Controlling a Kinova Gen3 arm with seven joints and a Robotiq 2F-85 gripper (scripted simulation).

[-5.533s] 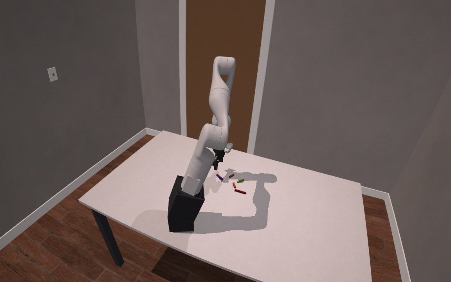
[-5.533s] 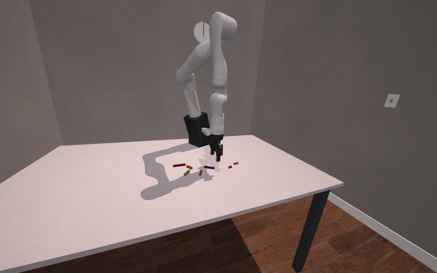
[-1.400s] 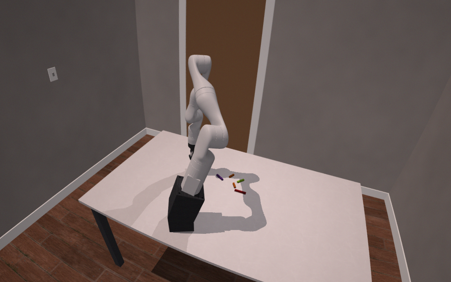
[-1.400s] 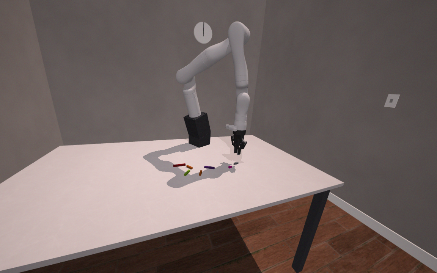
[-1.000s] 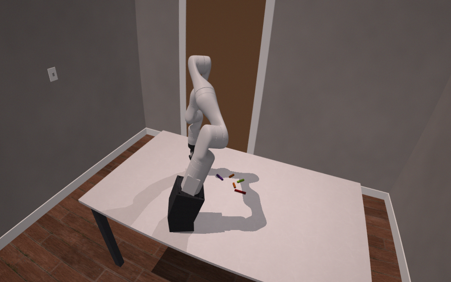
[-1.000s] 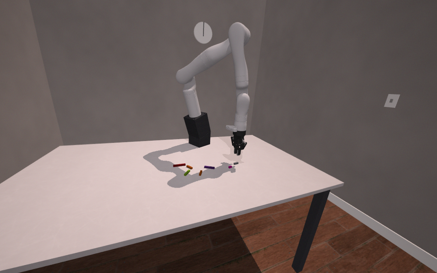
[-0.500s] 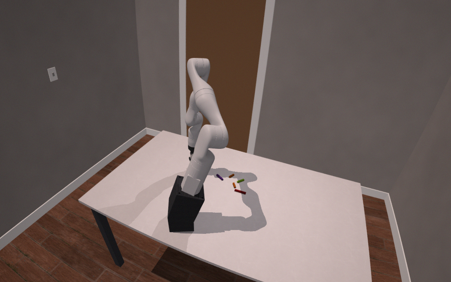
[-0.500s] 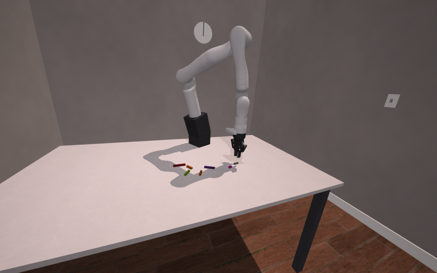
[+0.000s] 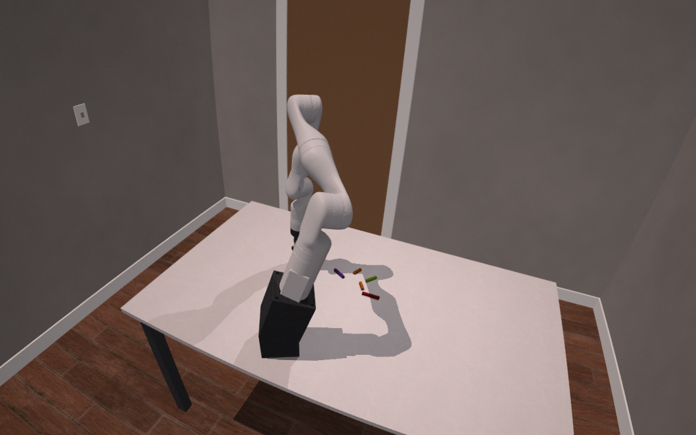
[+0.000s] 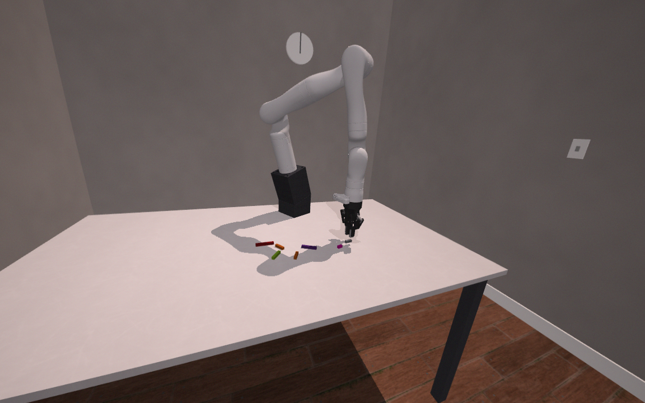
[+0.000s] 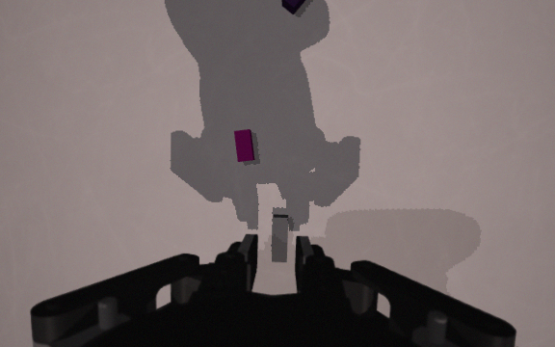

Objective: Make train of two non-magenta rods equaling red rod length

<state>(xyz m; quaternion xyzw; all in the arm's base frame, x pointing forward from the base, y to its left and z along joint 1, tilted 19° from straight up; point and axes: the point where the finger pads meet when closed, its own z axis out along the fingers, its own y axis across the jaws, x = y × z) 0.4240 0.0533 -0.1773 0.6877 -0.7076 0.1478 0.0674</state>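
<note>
My hand is 40 mm above the grey rod. Also, from my hand: purple rod 180 mm to the right, 40 mm below, 30 mm behind; magenta rod 60 mm to the right, 40 mm below, 20 mm ahead; lime rod 310 mm to the right, 40 mm below, 30 mm behind.
</note>
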